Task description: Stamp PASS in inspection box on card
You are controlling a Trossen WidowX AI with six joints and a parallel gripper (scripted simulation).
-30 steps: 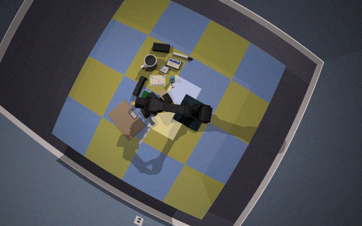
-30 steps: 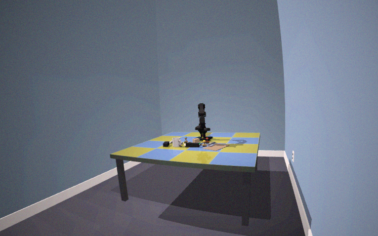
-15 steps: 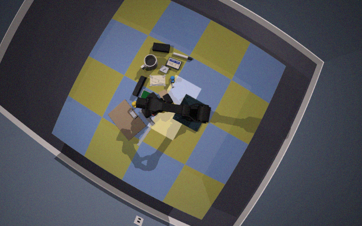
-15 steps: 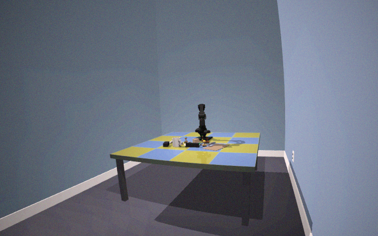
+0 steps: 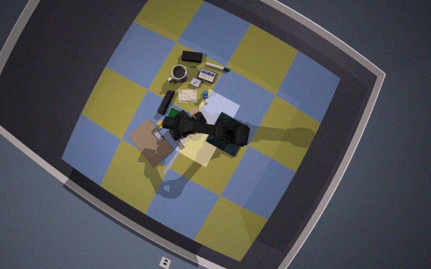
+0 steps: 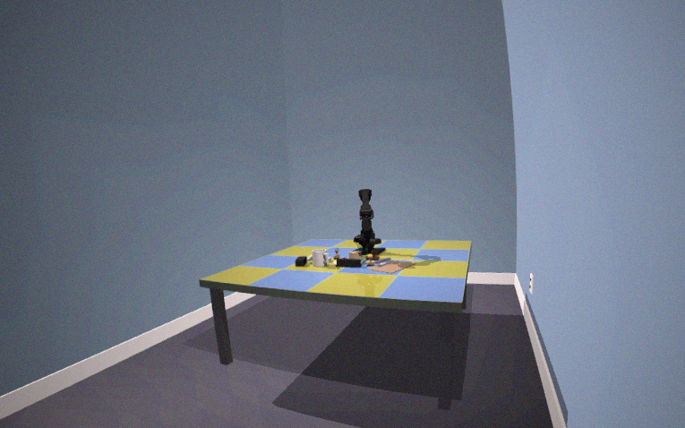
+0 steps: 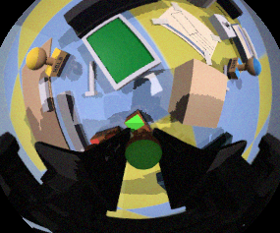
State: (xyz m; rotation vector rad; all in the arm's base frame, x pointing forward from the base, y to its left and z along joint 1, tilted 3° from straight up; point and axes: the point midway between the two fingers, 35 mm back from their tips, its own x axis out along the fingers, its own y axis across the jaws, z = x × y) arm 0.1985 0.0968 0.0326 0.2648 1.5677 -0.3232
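My gripper tip is now right at the green-knobbed stamp. Round my gripper tip: green ink pad 100 mm ahead, 10 mm to the right, 20 mm below; red-knobbed stamp 50 mm to the left, 10 mm below; yellow-knob stamp 130 mm ahead, 90 mm to the left, 10 mm below.
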